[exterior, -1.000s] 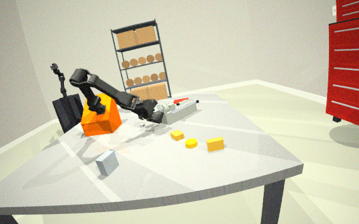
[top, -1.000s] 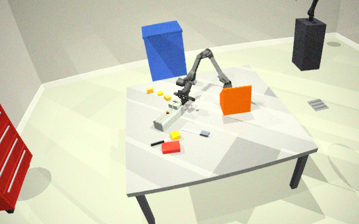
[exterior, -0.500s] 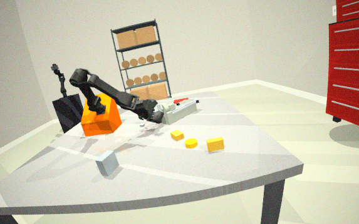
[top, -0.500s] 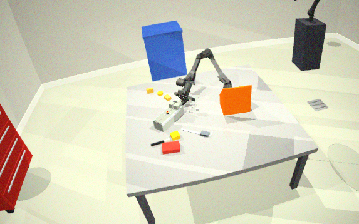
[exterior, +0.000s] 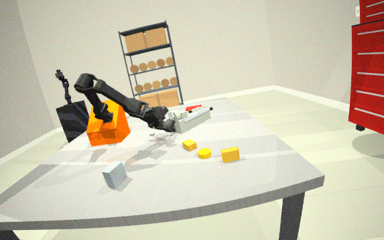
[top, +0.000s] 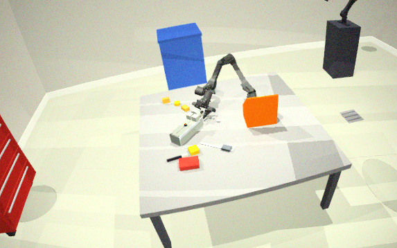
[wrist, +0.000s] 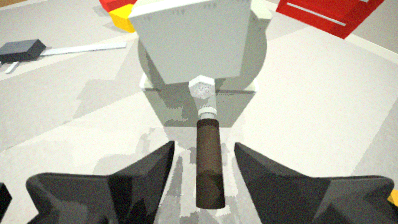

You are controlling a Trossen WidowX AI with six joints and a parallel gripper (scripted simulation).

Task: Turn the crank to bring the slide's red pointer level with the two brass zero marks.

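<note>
Right now the dark brown crank handle is 3 cm above my gripper tip, 1 cm to the right of it and 1 cm behind it. The rest, counted from my gripper tip: yellow block 33 cm to the left, 7 cm ahead, 1 cm below; grey cube 40 cm to the right, 15 cm behind, 1 cm above; red pointer 13 cm to the left, 11 cm ahead, 5 cm above.
</note>
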